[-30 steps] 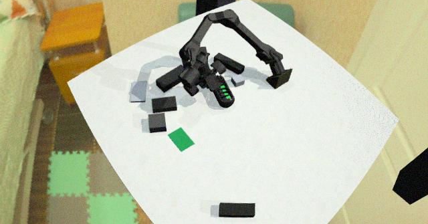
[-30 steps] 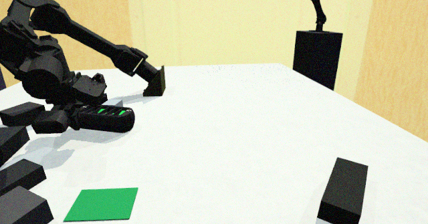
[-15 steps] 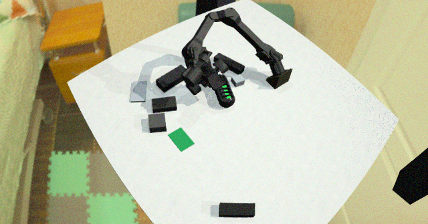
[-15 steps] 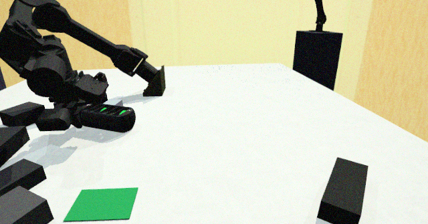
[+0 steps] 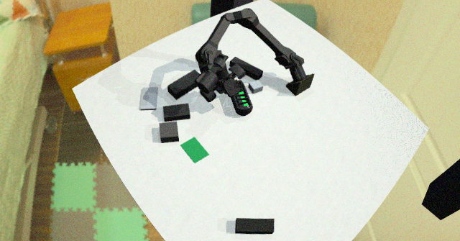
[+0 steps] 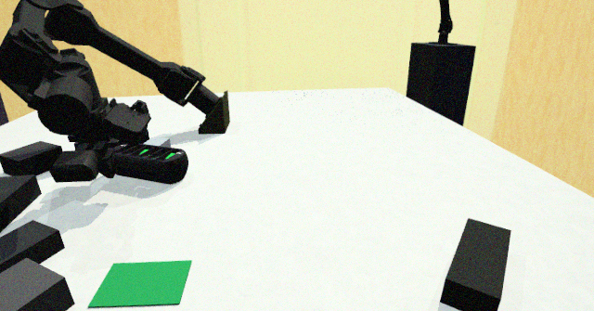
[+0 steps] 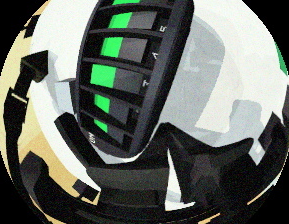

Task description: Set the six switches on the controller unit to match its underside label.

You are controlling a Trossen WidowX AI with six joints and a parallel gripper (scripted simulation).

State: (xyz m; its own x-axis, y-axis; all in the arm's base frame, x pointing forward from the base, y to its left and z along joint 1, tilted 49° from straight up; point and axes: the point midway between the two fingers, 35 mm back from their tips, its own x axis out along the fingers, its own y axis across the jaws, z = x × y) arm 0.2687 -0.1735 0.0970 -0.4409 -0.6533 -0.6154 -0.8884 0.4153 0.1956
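My gripper tip is 12 cm past the small grey cube and 6 cm to the right of it. Also, from my gripper tip: green card 27 cm ahead, 10 cm to the left, 1 cm below; light grey plate 25 cm ahead, 21 cm to the right.
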